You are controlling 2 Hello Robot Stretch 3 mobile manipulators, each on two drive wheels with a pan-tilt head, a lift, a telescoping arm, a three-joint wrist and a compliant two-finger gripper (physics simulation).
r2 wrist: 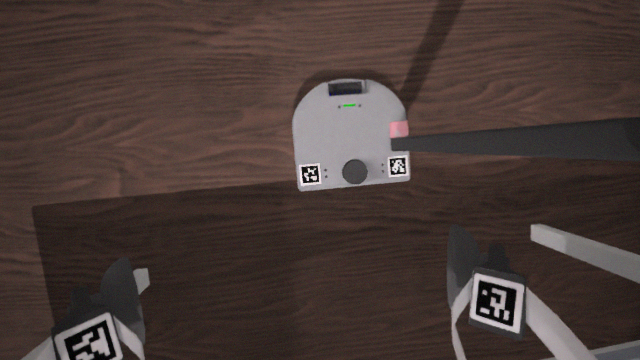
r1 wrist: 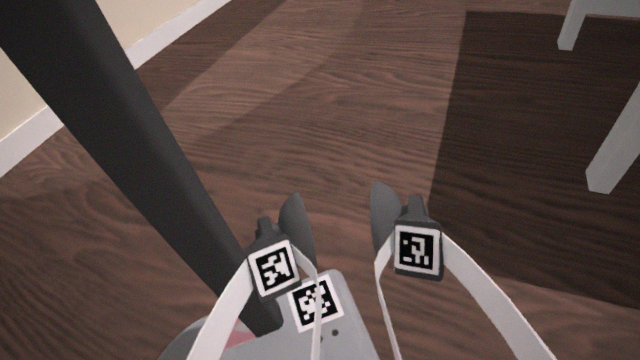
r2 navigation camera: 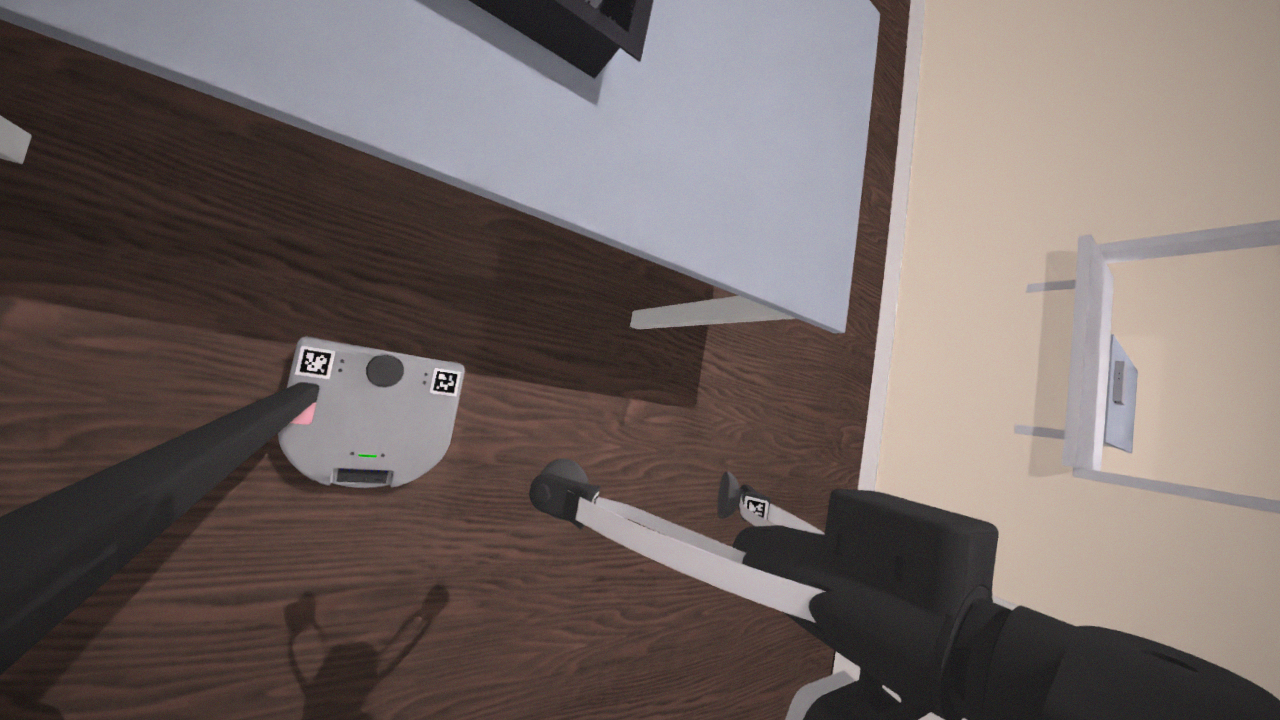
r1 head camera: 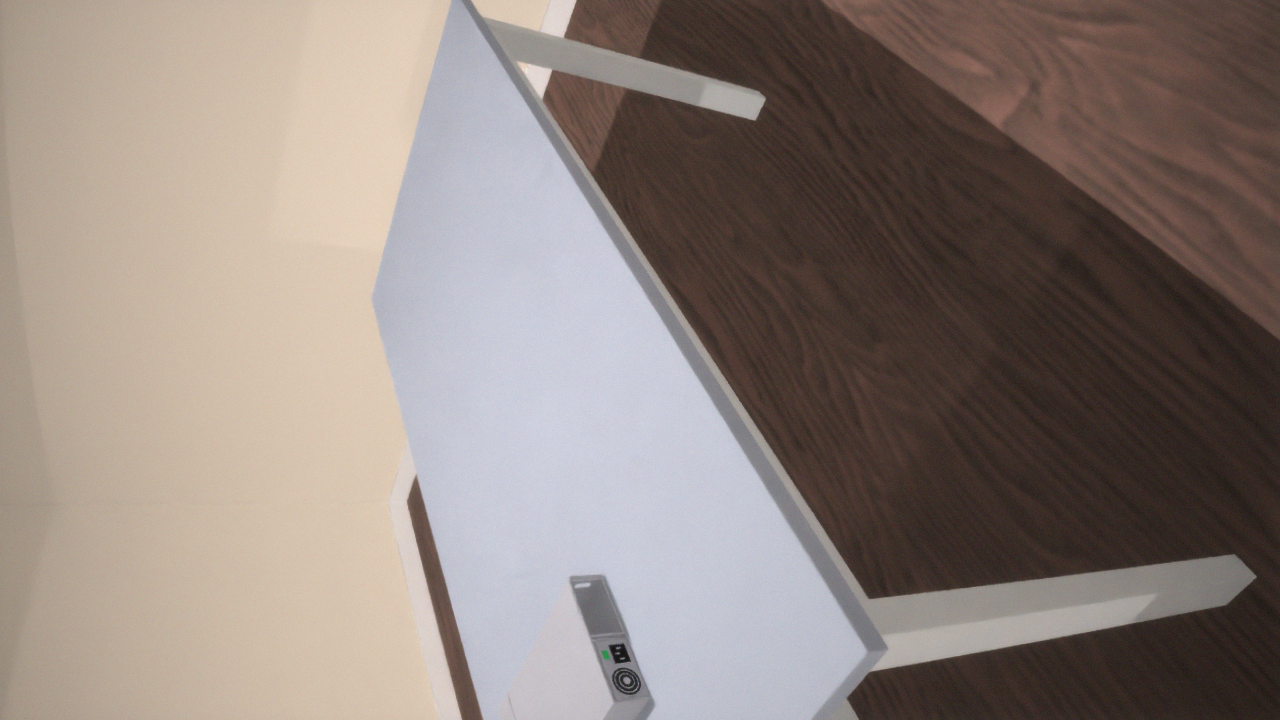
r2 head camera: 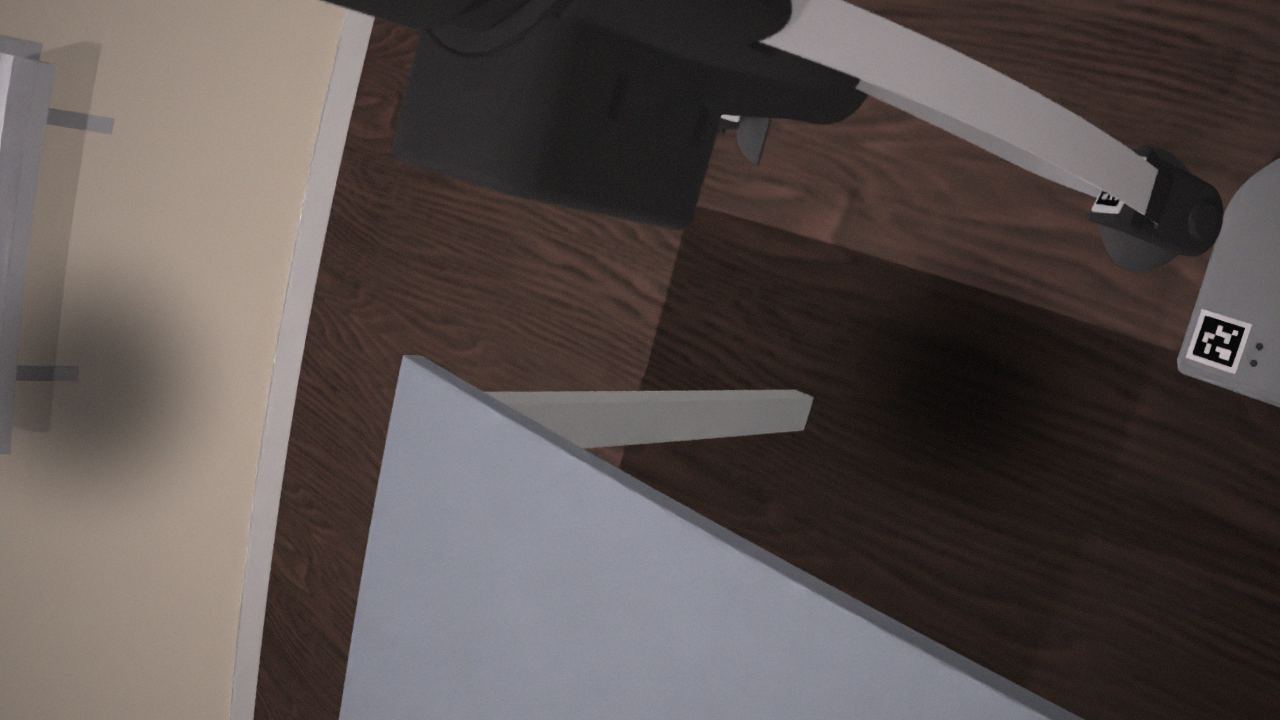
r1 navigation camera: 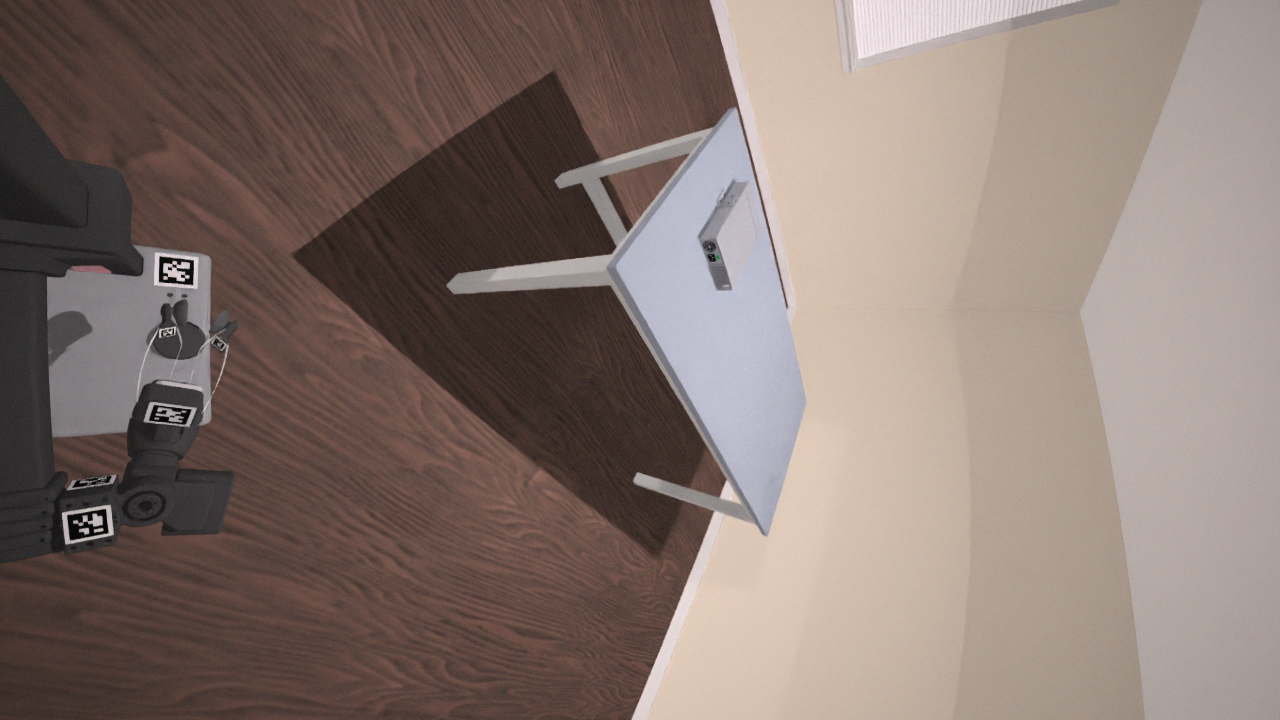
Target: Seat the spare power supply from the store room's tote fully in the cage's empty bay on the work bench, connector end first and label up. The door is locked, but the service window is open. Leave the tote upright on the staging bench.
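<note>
The cage [r1 head camera: 563, 667] [r1 navigation camera: 739, 237] [r2 navigation camera: 1118, 383] lies on the work bench [r1 head camera: 537, 358] [r1 navigation camera: 733, 376]. Its end face shows a fan, a socket, a green mark and a grey rectangular section beside them. The dark tote [r2 navigation camera: 554, 35] stands upright on the staging bench [r2 head camera: 537, 555] [r2 navigation camera: 760, 179], cut off by the top of the r2 navigation view. The power supply cannot be made out in it. The r1 gripper [r1 navigation camera: 198, 322] [r1 wrist: 341, 220] is open and empty above its own base, away from the work bench. The r2 gripper [r2 head camera: 947, 192] [r2 navigation camera: 644, 492] [r2 wrist: 292, 280] is wide open and empty, beside the staging bench.
The service window frame [r2 head camera: 22, 223] [r2 navigation camera: 1084, 358] is in the wall beside the staging bench; the work bench shows through it. A staging bench leg [r2 head camera: 698, 416] [r2 navigation camera: 707, 311] stands near the r2 gripper. The r2 base [r2 navigation camera: 371, 420] [r2 wrist: 350, 135] is on the floor beside that bench.
</note>
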